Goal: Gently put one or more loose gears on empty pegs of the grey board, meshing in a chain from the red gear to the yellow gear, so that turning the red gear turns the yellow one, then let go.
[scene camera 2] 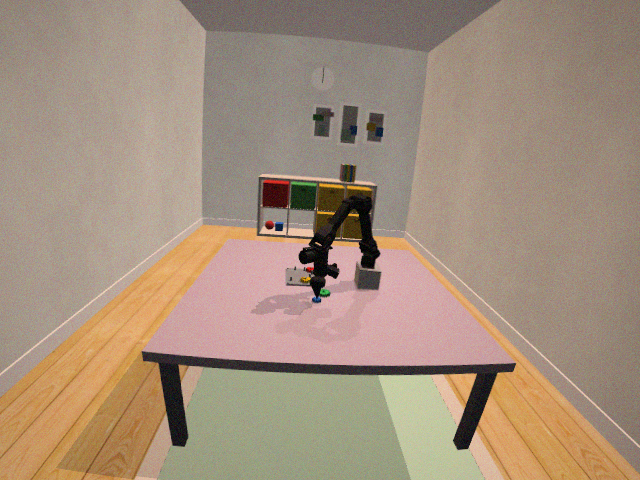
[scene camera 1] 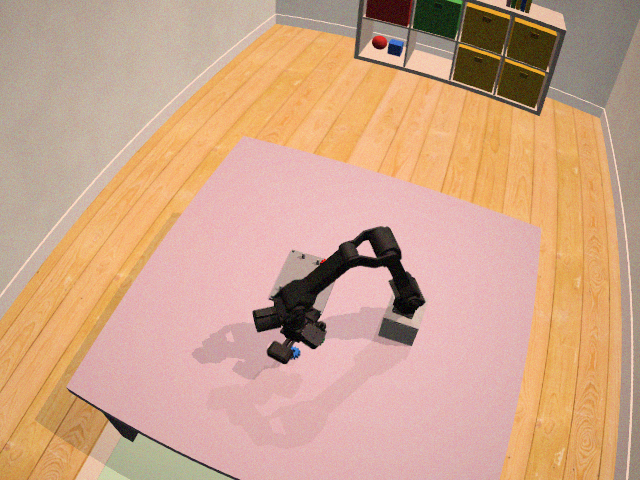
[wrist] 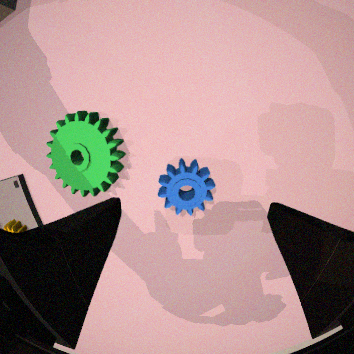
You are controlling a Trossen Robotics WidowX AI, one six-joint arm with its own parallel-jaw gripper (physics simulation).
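Frame: origin at the arm's base, x ahead, y left, z up, level; millimetres.
Seen in the pictures: gripper, fingertip midpoint: [scene camera 2: 318,292] [scene camera 1: 293,348] [wrist: 198,208]; arm's base at its link origin: [scene camera 2: 367,265] [scene camera 1: 405,306].
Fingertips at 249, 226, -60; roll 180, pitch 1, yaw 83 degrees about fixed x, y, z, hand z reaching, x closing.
Pixels of each thing's top centre, then the offset from my fingertips to it, as dx, dy, dz. Level surfaces: height alone.
- small blue gear at its top centre: [wrist: 186,192] [scene camera 1: 293,351] [scene camera 2: 316,297] +3, -5, -29
- larger green gear at its top centre: [wrist: 76,157] [scene camera 2: 323,291] -28, -81, -29
- grey board at its top centre: [scene camera 1: 306,276] [scene camera 2: 303,272] +76, -263, -15
- red gear at its top centre: [scene camera 1: 328,263] [scene camera 2: 311,268] +35, -342, -21
- yellow gear at its top centre: [wrist: 15,246] [scene camera 2: 305,278] +59, -200, -20
- pink table at its surface level: dz -46
A small blue gear [scene camera 1: 295,352] [scene camera 2: 316,299] [wrist: 172,191] lies flat on the table. My gripper [scene camera 1: 296,344] [scene camera 2: 317,293] [wrist: 198,208] is open and empty, low over it; in the wrist view the gear shows between the fingertips, nearer the left one. A larger green gear [scene camera 2: 324,292] [wrist: 100,155] lies beside it, beyond the left fingertip, mostly hidden in scene camera 1. The grey board [scene camera 1: 297,268] [scene camera 2: 295,277] [wrist: 15,205] lies behind, partly hidden by the arm. The red gear [scene camera 1: 323,261] [scene camera 2: 310,269] and yellow gear [scene camera 2: 305,279] [wrist: 15,226] are on it. Several pegs show.
The arm's grey base block [scene camera 1: 398,330] [scene camera 2: 367,277] stands on the pink table [scene camera 1: 439,392] [scene camera 2: 248,341], right of the board. The arm arches over the board's right part. A shelf unit [scene camera 1: 553,67] [scene camera 2: 259,206] stands on the floor beyond the table.
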